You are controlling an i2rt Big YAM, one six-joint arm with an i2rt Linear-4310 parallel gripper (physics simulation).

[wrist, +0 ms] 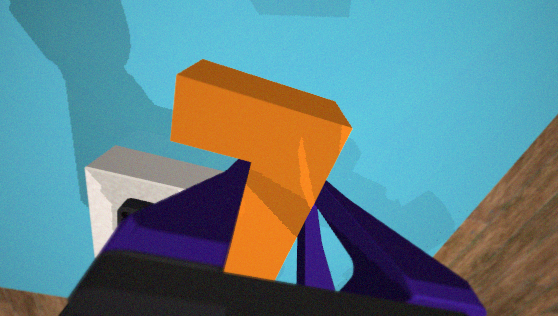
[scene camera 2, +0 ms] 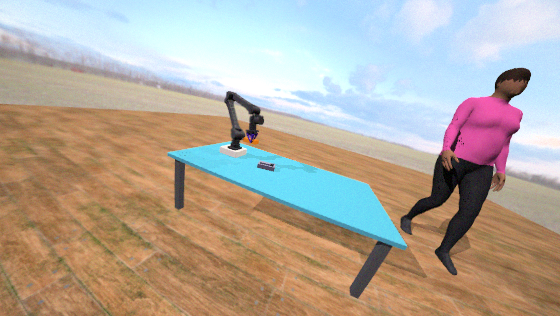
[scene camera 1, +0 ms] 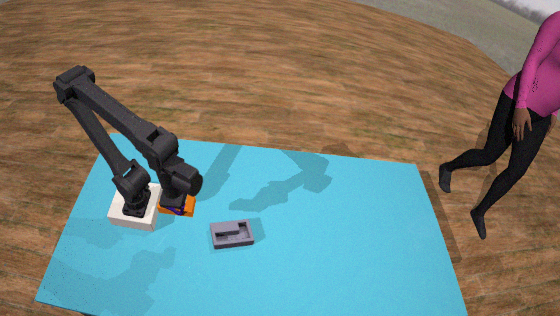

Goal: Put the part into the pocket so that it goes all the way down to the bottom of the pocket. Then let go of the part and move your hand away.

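Places are measured from the arm's base along level axes (x ahead, y left, z up), in centimetres.
Pixels of known places: gripper, fingertip midpoint: (wrist: 276, 171) (scene camera 2: 251, 142) (scene camera 1: 180, 210); arm's base, link origin: (scene camera 2: 234, 148) (scene camera 1: 137, 203).
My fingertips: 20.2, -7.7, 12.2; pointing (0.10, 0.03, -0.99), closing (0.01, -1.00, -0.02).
For each thing: its top centre in the pictures, then the offset to it from my fingertips, as dx, dy, dz. Level surfaces: height alone.
- orange L-shaped block, top centre: (wrist: 233, 222) (scene camera 1: 176, 200) (scene camera 2: 251, 138) -1.5, +1.5, +2.5
- grey pocket block, top centre: (scene camera 1: 231, 231) (scene camera 2: 267, 163) +15.7, +3.5, -14.2
- blue table, surface height: dz -17.9
The part is an orange L-shaped block (scene camera 1: 188, 206) (scene camera 2: 256, 142) (wrist: 260, 115). My gripper (scene camera 1: 175, 209) (scene camera 2: 251, 139) (wrist: 276, 171) is shut on its narrower leg, and the wide leg sticks out beyond the purple fingers in the wrist view. The part is held above the table, close beside the white base. The grey pocket block (scene camera 1: 225, 228) (scene camera 2: 266, 167) lies on the table, right of and nearer the front than the gripper in scene camera 1. Its L-shaped recess faces up, and the part is apart from it. The pocket block does not show in the wrist view.
The arm stands on a white base block (scene camera 1: 117, 212) (scene camera 2: 233, 152) (wrist: 150, 163), right next to the held part. The blue table (scene camera 1: 325, 250) (scene camera 2: 310, 185) (wrist: 425, 60) has an edge at the lower right of the wrist view. A person in pink (scene camera 1: 540, 85) (scene camera 2: 482, 130) stands beyond the table's far end.
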